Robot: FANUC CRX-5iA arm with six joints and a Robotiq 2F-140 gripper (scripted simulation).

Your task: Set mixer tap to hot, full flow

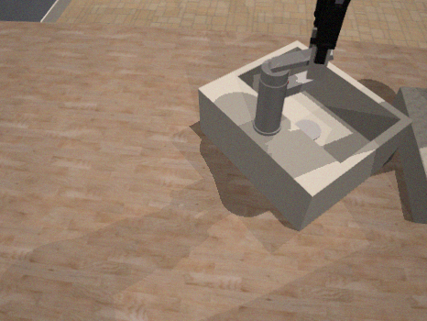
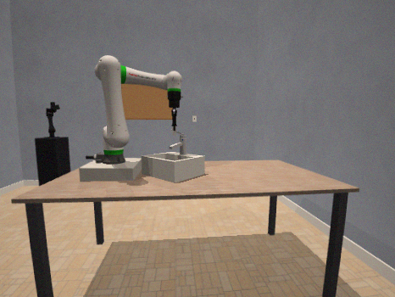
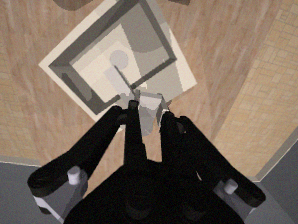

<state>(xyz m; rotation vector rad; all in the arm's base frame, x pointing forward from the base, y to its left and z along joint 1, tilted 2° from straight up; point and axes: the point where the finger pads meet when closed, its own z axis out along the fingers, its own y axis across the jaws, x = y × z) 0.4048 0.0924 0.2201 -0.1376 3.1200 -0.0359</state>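
My hand is 2 cm short of the flat lever and 1 cm above it. The rest, counted from my hand: sink basin 26 cm below, 8 cm to the right, 1 cm behind; then grey mixer tap 6 cm below, 4 cm ahead, 1 cm to the right.
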